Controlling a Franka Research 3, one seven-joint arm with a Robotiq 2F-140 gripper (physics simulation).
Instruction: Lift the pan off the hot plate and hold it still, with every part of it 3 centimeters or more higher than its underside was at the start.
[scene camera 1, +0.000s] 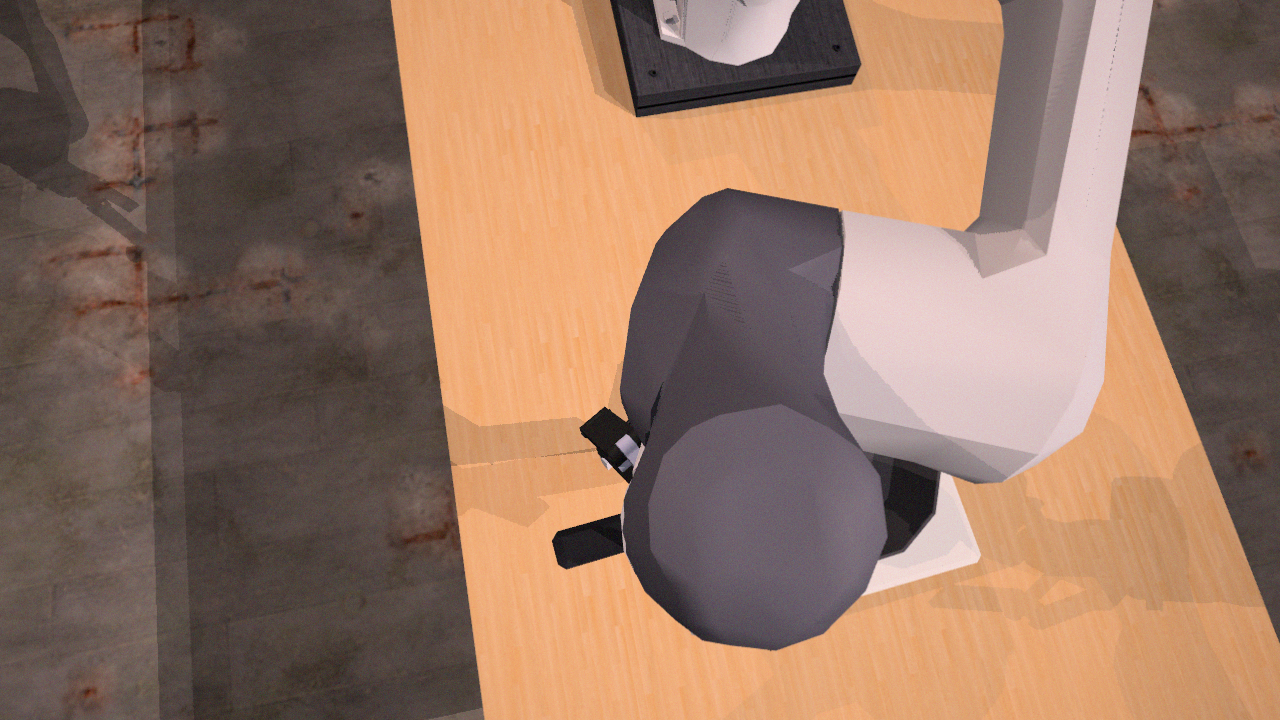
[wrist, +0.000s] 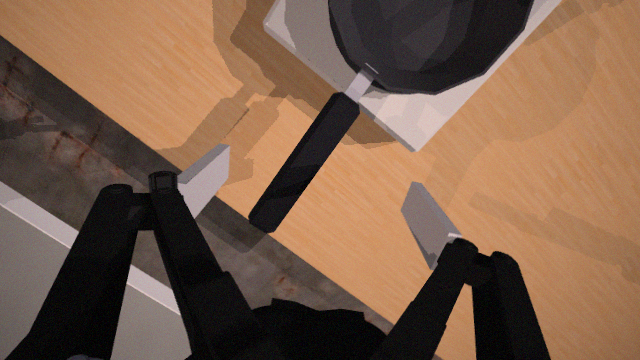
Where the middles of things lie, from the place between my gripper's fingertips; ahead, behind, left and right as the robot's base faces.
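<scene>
The white hot plate (scene camera 1: 947, 542) sits 16 cm below my hand and 18 cm to the left of it. Then there is the dark round pan (scene camera 1: 910, 491), which I find 8 cm below my hand, 1 cm behind it and 8 cm to the left of it. Going by their middles, the pan is the nearest to my hand of the things named here.
</scene>
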